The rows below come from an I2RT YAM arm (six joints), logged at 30 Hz.
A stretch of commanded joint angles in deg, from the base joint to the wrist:
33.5, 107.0, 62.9, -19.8, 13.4, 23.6
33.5, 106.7, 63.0, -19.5, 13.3, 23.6
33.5, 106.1, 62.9, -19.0, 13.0, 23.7
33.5, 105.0, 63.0, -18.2, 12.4, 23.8
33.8, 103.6, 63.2, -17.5, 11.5, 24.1
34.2, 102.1, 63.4, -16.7, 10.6, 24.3
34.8, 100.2, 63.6, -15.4, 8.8, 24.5
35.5, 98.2, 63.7, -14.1, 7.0, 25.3
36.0, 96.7, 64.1, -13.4, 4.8, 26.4
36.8, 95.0, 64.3, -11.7, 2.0, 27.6
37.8, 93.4, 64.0, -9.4, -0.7, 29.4
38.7, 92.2, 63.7, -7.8, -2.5, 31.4
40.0, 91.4, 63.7, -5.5, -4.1, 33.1
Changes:
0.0, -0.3, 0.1, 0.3, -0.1, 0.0
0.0, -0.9, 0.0, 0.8, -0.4, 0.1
0.0, -2.0, 0.1, 1.6, -1.0, 0.2
0.3, -3.4, 0.3, 2.3, -1.9, 0.5
0.7, -4.9, 0.5, 3.1, -2.8, 0.7
1.3, -6.8, 0.7, 4.4, -4.6, 0.9
2.0, -8.8, 0.8, 5.7, -6.4, 1.7
2.5, -10.3, 1.2, 6.4, -8.6, 2.8
3.3, -12.0, 1.4, 8.1, -11.4, 4.0
4.3, -13.6, 1.1, 10.4, -14.1, 5.8
5.2, -14.8, 0.8, 12.0, -15.9, 7.8
6.5, -15.6, 0.8, 14.3, -17.5, 9.5

